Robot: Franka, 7 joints.
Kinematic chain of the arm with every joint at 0, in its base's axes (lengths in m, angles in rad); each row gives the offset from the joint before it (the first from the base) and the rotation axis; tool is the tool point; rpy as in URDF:
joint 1: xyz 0 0 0.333 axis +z
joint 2: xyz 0 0 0 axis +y
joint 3: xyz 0 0 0.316 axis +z
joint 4: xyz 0.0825 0 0 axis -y
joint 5: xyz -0.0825 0 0.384 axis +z
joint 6: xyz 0 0 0 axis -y
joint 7: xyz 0.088 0 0 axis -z
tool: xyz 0 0 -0.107 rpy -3.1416 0 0
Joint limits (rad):
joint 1: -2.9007..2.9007
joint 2: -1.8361..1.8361
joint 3: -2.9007..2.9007
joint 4: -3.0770..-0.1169
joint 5: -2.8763..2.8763
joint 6: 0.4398..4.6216
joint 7: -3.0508..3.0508
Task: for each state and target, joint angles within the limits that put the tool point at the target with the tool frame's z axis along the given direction. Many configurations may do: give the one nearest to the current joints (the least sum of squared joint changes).
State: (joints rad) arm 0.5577 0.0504 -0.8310 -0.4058 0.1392 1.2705 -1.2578
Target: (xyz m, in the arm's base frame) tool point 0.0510 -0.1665 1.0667 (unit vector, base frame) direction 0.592 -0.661 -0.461
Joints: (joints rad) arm 0.4015 -0.1031 -1.1541 -0.1196 -0.1330 1.1794 -1.2578
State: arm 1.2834 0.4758 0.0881 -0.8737 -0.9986 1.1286 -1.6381
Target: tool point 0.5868 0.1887 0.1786 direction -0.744 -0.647 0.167
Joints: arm 0.5531 1.3565 -0.2547 -0.6997 -0.6211 0.4398 -1.6381
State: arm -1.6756 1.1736 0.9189 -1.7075 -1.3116 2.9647 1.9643
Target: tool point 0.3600 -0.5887 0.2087 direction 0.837 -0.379 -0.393
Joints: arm -1.8799 1.3329 0.9811 -1.6083 -1.2959 3.3184 1.9643
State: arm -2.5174 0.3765 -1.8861 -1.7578 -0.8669 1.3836 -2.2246
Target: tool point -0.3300 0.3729 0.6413 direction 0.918 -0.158 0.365
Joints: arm -2.6592 0.8973 -1.6654 -1.6943 -1.0969 1.1090 -2.2246
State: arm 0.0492 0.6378 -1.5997 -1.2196 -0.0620 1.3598 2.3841
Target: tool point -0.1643 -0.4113 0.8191 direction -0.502 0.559 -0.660
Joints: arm -0.6369 0.5656 -1.8345 -1.0646 -0.3582 1.0149 2.3841
